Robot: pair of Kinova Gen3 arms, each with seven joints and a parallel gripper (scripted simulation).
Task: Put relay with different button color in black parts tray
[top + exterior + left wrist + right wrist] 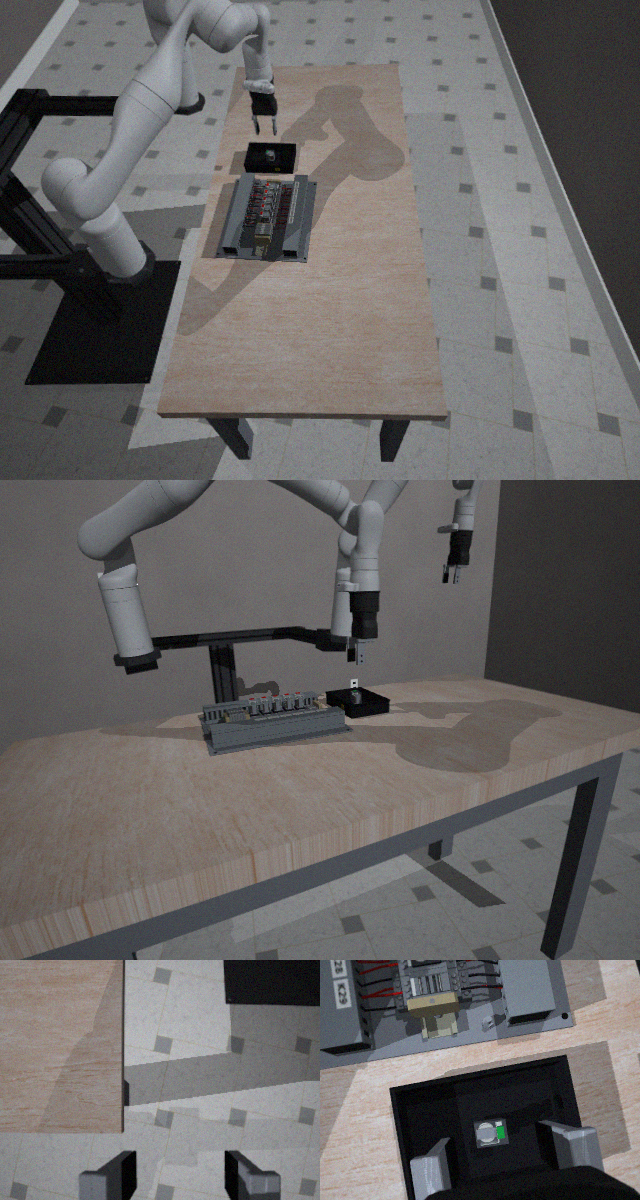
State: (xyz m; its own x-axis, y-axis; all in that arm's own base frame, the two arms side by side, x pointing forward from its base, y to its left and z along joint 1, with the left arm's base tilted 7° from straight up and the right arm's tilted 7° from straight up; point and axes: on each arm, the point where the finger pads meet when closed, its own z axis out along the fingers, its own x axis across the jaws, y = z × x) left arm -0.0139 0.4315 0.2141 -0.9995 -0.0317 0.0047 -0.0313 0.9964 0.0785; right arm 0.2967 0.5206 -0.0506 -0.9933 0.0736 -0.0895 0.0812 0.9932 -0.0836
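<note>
Now: right hand 110 mm above the green-button relay. Round my right hand: black parts tray (120 mm below); grey relay panel (250 mm to the right, 120 mm below, 20 mm ahead).
</note>
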